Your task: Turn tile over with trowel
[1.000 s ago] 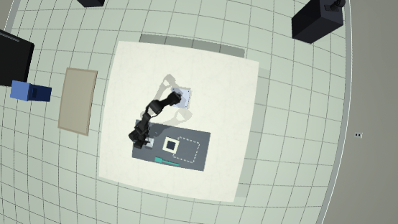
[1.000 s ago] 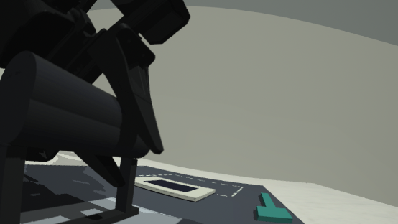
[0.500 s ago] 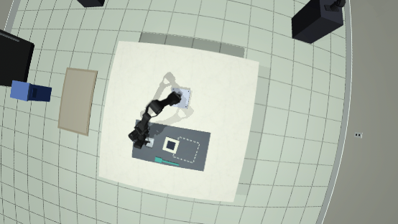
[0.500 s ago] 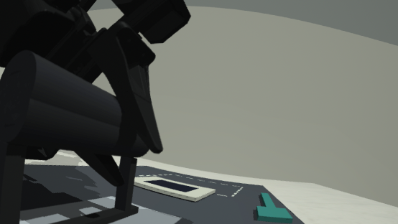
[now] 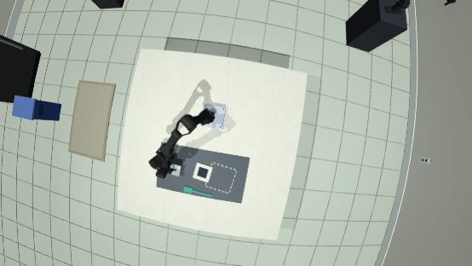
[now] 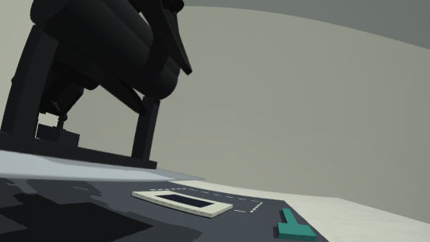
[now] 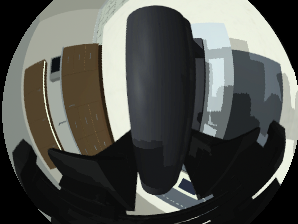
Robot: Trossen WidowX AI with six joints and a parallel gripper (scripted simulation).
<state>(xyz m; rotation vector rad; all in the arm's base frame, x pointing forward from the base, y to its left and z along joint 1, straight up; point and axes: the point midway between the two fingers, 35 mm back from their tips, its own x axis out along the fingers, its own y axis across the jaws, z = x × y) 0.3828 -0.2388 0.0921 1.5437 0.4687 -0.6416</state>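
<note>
The tile lies 240 mm to the left of my gripper tip, 100 mm below it and 20 mm behind it. From my gripper tip the other things lie so: dark mat 220 mm to the left, 120 mm below, 10 mm behind; then teal trowel 190 mm to the left, 130 mm ahead, 100 mm below.
</note>
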